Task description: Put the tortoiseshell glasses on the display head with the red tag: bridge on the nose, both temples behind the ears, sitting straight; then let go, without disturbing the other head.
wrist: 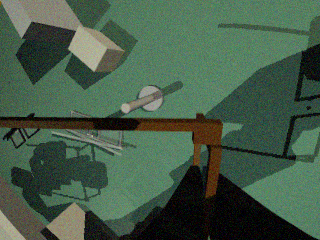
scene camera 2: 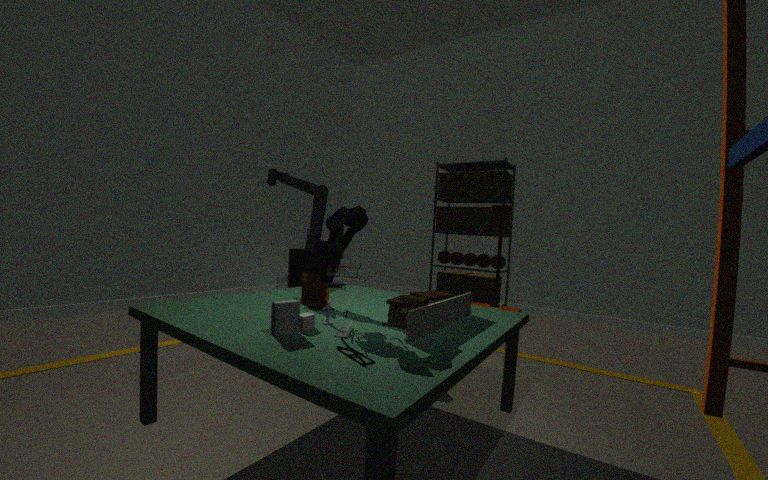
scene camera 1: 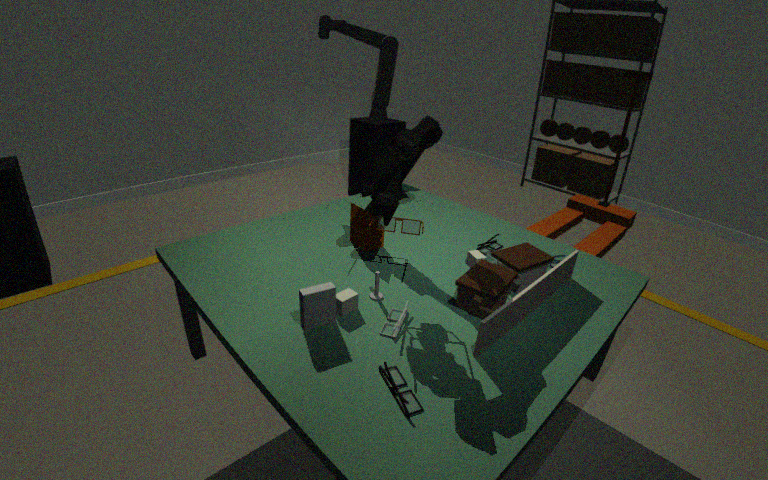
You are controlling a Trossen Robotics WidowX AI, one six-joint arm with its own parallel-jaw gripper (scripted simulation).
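Observation:
What I see is my own gripper [scene camera 1: 386, 225]. The wrist view, too, shows me my gripper [wrist: 199, 173].

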